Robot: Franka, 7 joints.
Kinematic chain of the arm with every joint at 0, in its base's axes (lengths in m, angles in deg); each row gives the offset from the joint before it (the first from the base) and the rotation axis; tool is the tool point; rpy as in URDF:
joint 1: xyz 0 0 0.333 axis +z
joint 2: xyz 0 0 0 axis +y
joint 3: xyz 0 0 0.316 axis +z
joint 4: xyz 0.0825 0 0 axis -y
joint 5: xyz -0.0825 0 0.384 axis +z
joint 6: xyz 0 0 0 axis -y
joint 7: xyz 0.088 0 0 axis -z
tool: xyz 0 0 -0.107 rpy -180 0 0
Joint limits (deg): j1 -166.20..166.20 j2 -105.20..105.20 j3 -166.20..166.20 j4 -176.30..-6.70 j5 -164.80..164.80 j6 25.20..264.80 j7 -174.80..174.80
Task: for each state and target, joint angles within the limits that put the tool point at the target. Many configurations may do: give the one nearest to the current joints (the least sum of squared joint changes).
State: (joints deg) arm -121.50 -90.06 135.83 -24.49 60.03 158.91 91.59
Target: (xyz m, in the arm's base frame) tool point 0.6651 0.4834 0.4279
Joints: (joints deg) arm -136.54 -83.80 135.13 -12.73 63.32 180.80 91.59
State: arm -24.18 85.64 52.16 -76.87 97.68 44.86 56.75
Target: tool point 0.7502 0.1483 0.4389
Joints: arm -18.00 74.08 59.12 -54.45 109.92 71.56 56.75
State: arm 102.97 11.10 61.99 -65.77 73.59 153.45 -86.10
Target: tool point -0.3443 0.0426 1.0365
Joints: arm 107.66 -23.63 45.15 -69.08 78.01 172.58 -86.10
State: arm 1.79 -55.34 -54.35 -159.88 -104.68 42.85 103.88
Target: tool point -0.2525 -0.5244 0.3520
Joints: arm 1.95 -71.62 -83.79 -117.10 -116.97 57.49 103.88
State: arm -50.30 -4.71 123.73 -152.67 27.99 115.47 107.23
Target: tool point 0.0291 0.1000 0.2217
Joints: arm -61.16 3.73 114.51 -172.44 13.09 69.81 107.23
